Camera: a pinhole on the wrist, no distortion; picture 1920 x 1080 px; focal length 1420.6 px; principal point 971.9 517.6 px. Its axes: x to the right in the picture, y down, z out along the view. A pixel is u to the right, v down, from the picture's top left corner.
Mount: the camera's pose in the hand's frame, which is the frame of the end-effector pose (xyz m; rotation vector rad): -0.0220 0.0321 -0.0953 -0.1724 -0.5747 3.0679
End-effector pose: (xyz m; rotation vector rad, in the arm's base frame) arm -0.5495 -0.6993 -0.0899 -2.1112 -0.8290 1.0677
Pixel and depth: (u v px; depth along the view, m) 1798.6 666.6 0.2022
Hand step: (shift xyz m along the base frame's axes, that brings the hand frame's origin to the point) -0.1514 -0.0700 0.0809
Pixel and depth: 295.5 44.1 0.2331
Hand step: -0.1017 0.0760 -0.1172
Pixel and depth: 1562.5 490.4 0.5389
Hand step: -0.5048 -0.0482 0.0628
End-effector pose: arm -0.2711 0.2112 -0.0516 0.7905 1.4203 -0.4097
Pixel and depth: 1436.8 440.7 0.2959
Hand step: 0.0651 -0.1903 0.1263
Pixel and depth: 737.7 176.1 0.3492
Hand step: 0.1768 -0.1974 -0.0107
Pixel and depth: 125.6 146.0 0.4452
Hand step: 0.2839 -0.2521 -0.2080
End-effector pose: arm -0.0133 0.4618 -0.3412 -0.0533 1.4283 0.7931
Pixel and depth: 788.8 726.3 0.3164
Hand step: 0.2246 -0.0126 -0.0038
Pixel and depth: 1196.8 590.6 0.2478
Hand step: 0.1476 -0.0300 0.0738
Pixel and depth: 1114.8 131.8 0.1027
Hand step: -0.0008 0.0005 0.0496
